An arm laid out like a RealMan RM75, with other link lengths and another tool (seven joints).
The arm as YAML. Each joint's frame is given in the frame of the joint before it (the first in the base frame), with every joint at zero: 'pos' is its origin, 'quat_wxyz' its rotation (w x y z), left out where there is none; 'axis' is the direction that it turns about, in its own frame. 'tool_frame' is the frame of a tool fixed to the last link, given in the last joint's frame.
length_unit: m
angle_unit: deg
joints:
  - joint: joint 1
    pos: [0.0, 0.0, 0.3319]
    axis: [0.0, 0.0, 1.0]
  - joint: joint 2
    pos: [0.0, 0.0, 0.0]
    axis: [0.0, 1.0, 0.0]
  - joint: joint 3
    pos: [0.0, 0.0, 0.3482]
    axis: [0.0, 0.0, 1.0]
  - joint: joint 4
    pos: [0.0, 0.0, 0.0]
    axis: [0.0, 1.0, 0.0]
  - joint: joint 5
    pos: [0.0, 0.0, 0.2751]
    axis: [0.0, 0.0, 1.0]
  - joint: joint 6
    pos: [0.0, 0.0, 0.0]
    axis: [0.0, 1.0, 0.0]
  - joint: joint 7
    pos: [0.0, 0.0, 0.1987]
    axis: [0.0, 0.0, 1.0]
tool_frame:
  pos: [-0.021, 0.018, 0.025]
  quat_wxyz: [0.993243, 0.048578, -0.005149, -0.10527]
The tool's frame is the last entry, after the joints.
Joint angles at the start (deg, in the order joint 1, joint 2, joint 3, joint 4, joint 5, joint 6, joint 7): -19.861, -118.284, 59.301, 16.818, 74.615, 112.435, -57.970
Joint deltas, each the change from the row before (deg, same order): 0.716, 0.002, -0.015, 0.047, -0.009, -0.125, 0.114; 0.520, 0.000, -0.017, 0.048, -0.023, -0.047, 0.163; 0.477, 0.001, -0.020, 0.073, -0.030, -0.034, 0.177; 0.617, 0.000, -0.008, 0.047, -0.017, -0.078, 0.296; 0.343, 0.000, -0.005, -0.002, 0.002, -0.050, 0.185; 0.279, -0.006, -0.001, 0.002, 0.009, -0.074, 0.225; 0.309, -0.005, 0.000, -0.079, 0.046, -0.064, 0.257
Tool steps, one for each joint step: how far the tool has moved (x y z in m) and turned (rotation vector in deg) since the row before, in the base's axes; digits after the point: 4 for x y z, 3 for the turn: -0.0039, -0.0033, -0.0001, 0.162, 0.123, 0.737; -0.0027, -0.0025, 0.0001, 0.205, 0.079, 0.467; -0.0024, -0.0022, 0.0002, 0.237, 0.082, 0.393; -0.0033, -0.0030, -0.0001, 0.308, 0.151, 0.527; -0.0019, -0.0017, -0.0002, 0.165, 0.092, 0.307; -0.0016, -0.0013, -0.0003, 0.192, 0.122, 0.237; -0.0018, -0.0018, -0.0005, 0.143, 0.117, 0.295
